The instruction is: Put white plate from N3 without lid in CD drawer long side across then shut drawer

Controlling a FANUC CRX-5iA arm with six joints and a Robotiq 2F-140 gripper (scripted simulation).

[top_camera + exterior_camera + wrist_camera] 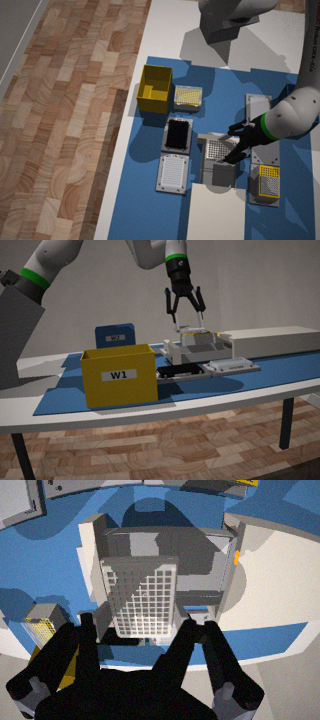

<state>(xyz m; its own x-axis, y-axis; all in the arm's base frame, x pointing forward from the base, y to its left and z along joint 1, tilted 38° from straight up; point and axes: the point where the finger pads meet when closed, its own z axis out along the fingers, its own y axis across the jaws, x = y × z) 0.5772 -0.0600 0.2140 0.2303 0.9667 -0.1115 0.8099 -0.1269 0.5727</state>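
The cooler drawer lies 3 cm ahead of my hand and 11 cm below it. From my hand the other things lie so: black plate: 9 cm behind, 19 cm to the right, 12 cm below; then lid: 26 cm behind, 17 cm to the left, 12 cm below; then yellow rack: 7 cm ahead, 19 cm to the left, 8 cm below.
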